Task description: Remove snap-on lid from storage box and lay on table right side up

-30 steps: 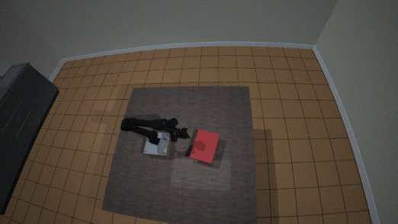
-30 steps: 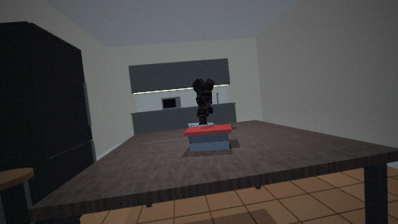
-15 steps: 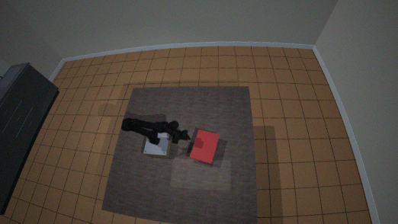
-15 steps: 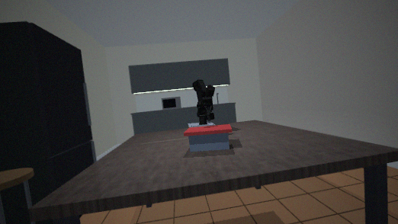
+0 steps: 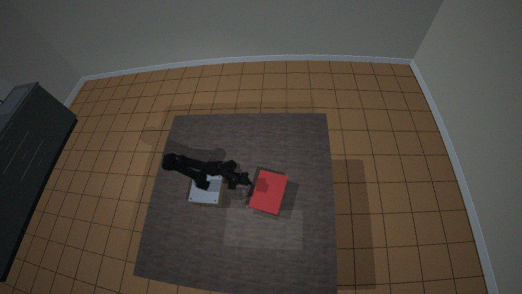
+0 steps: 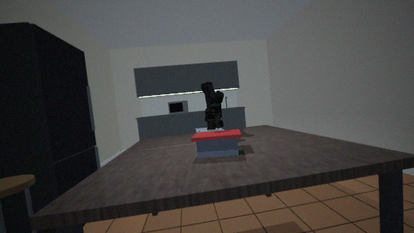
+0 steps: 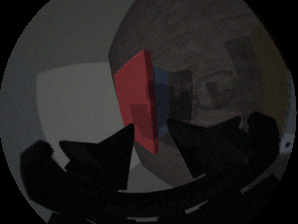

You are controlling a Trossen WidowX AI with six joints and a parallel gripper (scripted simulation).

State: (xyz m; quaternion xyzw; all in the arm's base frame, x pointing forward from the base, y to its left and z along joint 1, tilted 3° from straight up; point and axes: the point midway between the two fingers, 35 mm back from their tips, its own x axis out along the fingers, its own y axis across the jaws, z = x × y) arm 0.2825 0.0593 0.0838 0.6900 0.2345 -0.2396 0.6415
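Now: the red lid 12 cm ahead of my gripper tip and 3 cm below it. The rest, counted from my gripper tip: storage box 12 cm ahead, 8 cm below.
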